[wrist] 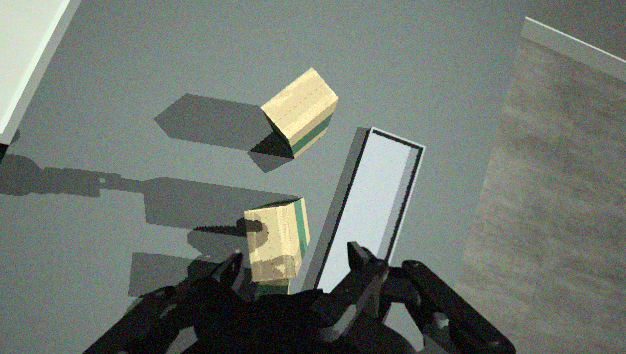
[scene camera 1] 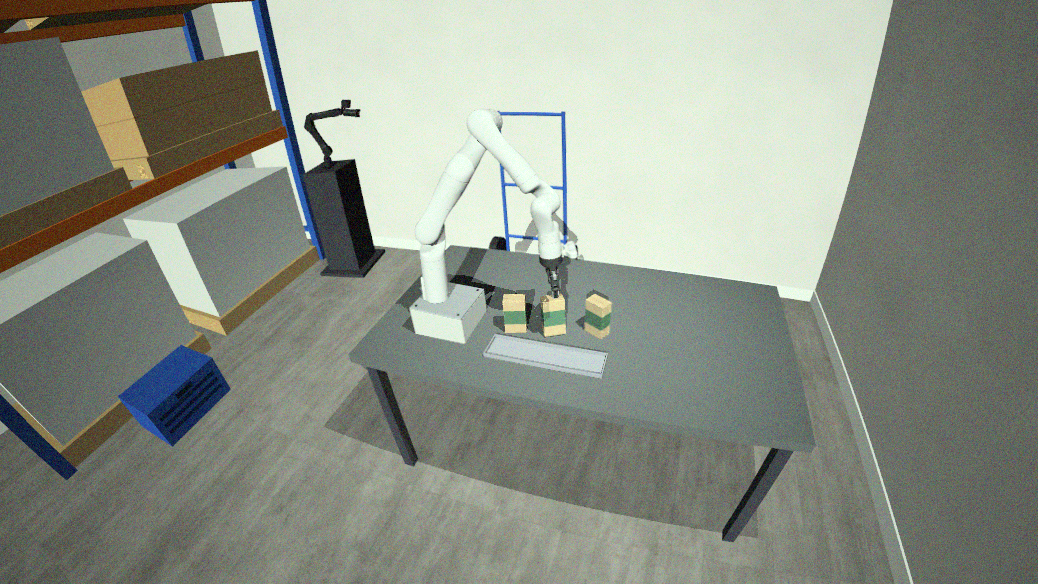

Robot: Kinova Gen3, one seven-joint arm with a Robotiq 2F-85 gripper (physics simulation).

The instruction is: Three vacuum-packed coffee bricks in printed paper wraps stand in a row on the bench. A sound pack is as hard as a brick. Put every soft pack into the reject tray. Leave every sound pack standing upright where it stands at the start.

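Places are measured from the arm's base along level axes (x ahead, y left, z up), in metres.
Pixels of known places: gripper, fingertip midpoint: (wrist: 296, 258) (scene camera 1: 553, 290); arm's base, link origin: (scene camera 1: 437, 296).
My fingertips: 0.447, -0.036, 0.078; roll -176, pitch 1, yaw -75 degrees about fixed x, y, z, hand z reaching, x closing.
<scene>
For each thing: its middle in the pictures, then the offset to it from my fingertips, as dx, dy, dz. Level surfaces: height alone.
- left pack, body centre: (wrist: 268, 323) (scene camera 1: 515, 313) -0.145, +0.020, -0.124
- middle pack, body centre: (wrist: 285, 228) (scene camera 1: 553, 315) -0.006, +0.021, -0.122
- right pack, body centre: (wrist: 306, 113) (scene camera 1: 596, 304) +0.148, +0.018, -0.064
- reject tray, body centre: (wrist: 361, 238) (scene camera 1: 545, 358) -0.017, -0.124, -0.203
- grey bench, surface height: dz -0.195
Three tan packs with green bands stand upright in a row on the bench. The left pack (scene camera 1: 514, 303) (wrist: 272, 288) is mostly hidden behind the gripper in the wrist view. The middle pack (scene camera 1: 553, 326) (wrist: 270, 245) stands under the gripper. The right pack (scene camera 1: 598, 305) (wrist: 300, 107) stands turned at an angle, apart from the middle one. My gripper (scene camera 1: 555, 293) (wrist: 296, 258) is open, pointing down just above the middle pack, with nothing held. The reject tray (scene camera 1: 545, 355) (wrist: 372, 195) lies in front of the row and no pack shows in its visible part.
The grey bench (scene camera 1: 696, 363) (wrist: 425, 60) carries the white robot base (scene camera 1: 440, 325) left of the packs. A blue hand truck (scene camera 1: 564, 156) stands behind the bench. A dark pedestal (scene camera 1: 333, 217) and a storage rack (scene camera 1: 272, 79) stand to the left, with a blue crate (scene camera 1: 156, 381) on the floor.
</scene>
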